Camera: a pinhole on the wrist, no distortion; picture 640 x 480 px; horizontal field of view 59.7 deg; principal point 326.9 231.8 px. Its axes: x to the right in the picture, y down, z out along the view. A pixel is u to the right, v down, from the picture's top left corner.
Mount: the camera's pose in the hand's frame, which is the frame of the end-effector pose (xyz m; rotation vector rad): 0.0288 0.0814 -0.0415 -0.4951 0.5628 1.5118
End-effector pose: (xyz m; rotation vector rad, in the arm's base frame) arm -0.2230 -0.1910 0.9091 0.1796 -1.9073 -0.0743
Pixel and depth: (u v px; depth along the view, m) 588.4 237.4 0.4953
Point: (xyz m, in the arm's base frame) -0.4739 0.3600 0.9569
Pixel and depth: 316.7 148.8 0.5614
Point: -0.6797 0.1906 0.9581
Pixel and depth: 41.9 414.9 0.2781
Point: -0.4718 -0.0499 0.7933
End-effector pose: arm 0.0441 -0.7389 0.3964 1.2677 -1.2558 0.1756
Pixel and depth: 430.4 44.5 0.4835
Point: -0.3548 -0.8842 0.7729
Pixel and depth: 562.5 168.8 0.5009
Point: -0.4367 -0.7441 0.7672
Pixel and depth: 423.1 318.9 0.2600
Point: -0.2332 -0.7362 0.5352
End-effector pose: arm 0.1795 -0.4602 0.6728 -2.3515 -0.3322 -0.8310
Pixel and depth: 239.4 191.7 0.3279
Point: 0.4509 -0.4962 0.4491
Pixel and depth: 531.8 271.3 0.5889
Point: 0.5781 -0.7641 0.2120
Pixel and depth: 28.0 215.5 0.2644
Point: 0.3960 -0.4063 0.4855
